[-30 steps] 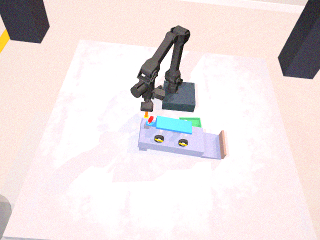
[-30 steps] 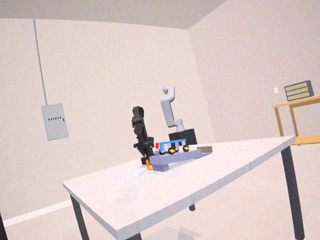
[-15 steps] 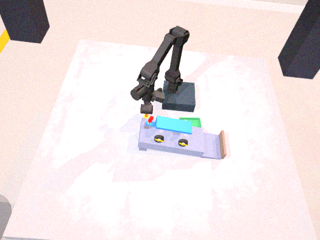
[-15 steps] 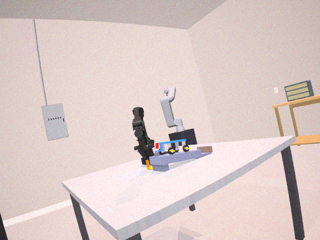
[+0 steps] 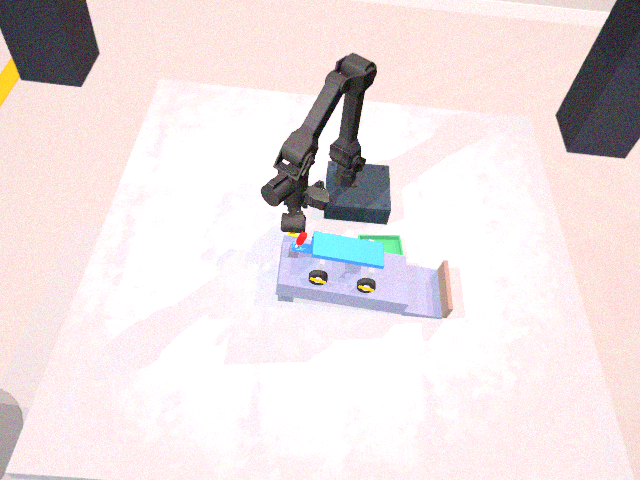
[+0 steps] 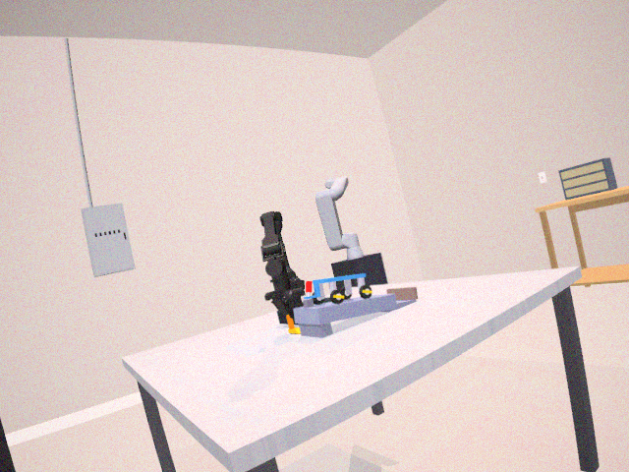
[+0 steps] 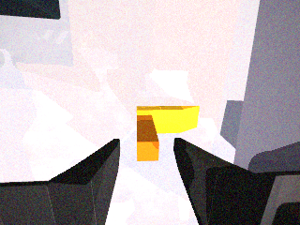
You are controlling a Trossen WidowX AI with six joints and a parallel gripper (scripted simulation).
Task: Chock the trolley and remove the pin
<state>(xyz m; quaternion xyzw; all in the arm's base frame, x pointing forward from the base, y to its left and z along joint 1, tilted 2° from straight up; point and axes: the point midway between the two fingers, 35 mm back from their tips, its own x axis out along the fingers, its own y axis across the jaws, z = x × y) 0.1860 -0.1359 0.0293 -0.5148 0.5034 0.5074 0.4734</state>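
My gripper tip is 3 cm above the yellow chock and 2 cm short of it. Round my gripper tip: blue trolley 15 cm ahead, 14 cm to the left, 6 cm above; then red-headed stop pin 13 cm ahead, 8 cm above, 2 cm to the left; then lilac ramp 15 cm ahead, 14 cm to the left.
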